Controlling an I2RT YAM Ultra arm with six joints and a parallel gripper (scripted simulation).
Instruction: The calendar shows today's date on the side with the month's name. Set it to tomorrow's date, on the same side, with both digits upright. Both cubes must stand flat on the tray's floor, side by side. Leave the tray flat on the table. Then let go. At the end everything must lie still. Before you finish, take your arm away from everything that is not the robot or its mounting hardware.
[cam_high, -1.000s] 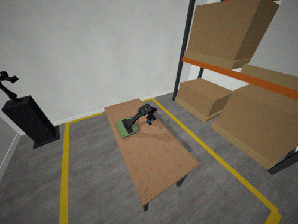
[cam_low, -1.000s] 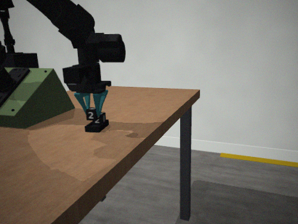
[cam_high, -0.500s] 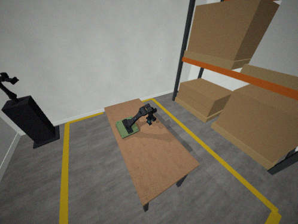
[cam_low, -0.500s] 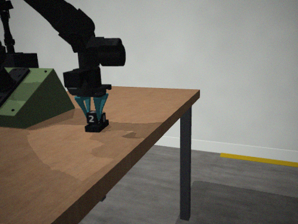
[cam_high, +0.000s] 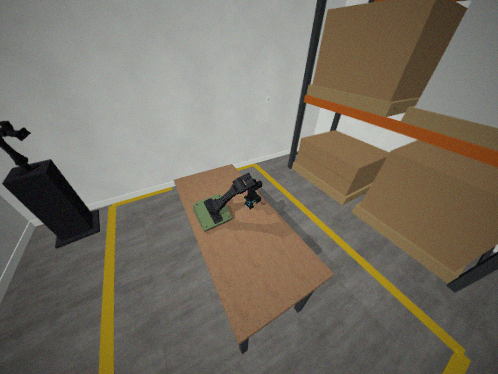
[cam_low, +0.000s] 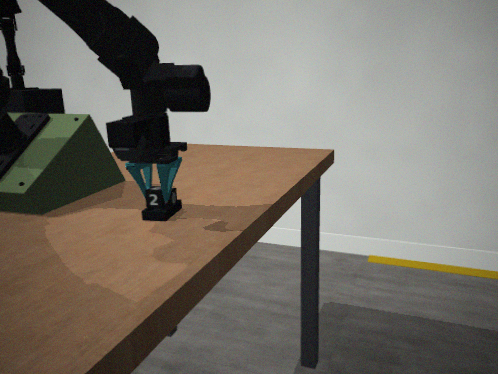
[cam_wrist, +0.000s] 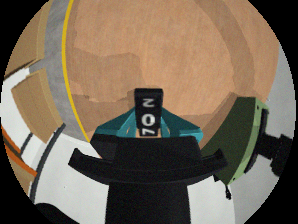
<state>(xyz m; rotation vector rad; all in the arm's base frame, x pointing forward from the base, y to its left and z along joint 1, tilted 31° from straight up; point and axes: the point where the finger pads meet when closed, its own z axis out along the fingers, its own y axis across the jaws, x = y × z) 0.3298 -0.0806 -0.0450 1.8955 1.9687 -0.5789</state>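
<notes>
The black cube is right at my hand. The rest, counted from my hand: black tray 30 mm below, 20 mm to the left.
</notes>
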